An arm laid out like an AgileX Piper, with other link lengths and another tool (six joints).
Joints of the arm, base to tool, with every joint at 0 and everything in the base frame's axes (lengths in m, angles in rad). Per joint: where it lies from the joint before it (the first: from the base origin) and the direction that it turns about. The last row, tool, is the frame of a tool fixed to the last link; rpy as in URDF.
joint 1: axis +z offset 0 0 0.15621
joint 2: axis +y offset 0 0 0
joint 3: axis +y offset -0.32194 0 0.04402
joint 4: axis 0.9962 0 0.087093 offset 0.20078 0 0.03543
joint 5: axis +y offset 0 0 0
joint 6: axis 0.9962 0 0.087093 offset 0.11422 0 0.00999
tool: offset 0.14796 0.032 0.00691 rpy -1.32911 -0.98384 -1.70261
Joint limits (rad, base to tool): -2.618..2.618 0..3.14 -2.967..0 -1.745..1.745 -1.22..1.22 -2.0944..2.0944
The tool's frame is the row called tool.
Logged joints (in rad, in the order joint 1, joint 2, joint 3, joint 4, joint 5, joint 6), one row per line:
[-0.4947 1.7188 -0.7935 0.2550 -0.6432 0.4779]
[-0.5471 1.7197 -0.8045 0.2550 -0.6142 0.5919]
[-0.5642 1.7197 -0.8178 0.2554 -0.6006 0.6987]
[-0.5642 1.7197 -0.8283 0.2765 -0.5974 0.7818]
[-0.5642 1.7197 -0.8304 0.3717 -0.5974 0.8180]
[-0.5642 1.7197 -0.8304 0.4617 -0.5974 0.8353]
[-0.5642 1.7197 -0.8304 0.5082 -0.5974 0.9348]
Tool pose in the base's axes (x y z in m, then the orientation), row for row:
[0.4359 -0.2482 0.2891 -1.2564 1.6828 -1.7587]
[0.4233 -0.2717 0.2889 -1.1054 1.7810 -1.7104]
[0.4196 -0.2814 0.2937 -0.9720 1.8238 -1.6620]
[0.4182 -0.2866 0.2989 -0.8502 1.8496 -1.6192]
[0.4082 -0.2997 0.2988 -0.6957 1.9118 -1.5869]
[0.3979 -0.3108 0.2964 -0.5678 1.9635 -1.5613]
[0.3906 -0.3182 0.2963 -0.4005 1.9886 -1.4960]
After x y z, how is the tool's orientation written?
As a rotation vector, in radians.
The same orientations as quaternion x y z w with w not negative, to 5 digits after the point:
[-0.44942 0.60194 -0.62909 0.19983]
[-0.39891 0.64271 -0.61724 0.21636]
[-0.35559 0.66720 -0.60801 0.24234]
[-0.31500 0.68528 -0.59991 0.26697]
[-0.25908 0.71196 -0.59096 0.27704]
[-0.21187 0.73266 -0.58258 0.28094]
[-0.15130 0.75123 -0.56514 0.30558]

